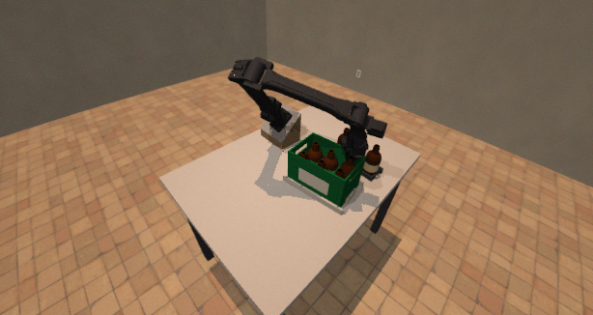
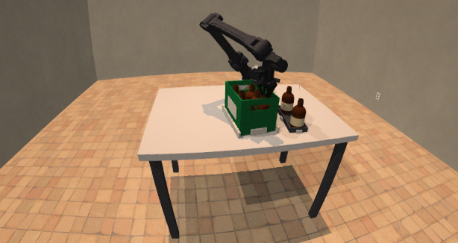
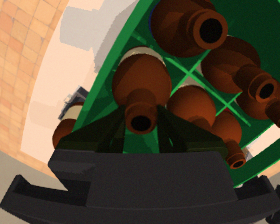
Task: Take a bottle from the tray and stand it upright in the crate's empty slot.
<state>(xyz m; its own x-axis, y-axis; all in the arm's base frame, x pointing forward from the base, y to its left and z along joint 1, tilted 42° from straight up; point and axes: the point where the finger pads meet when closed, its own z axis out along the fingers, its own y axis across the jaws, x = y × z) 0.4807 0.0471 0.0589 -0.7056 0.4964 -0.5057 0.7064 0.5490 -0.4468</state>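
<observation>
The green crate lies 80 mm behind my hand, 60 mm to the right of it and 80 mm below it.
</observation>
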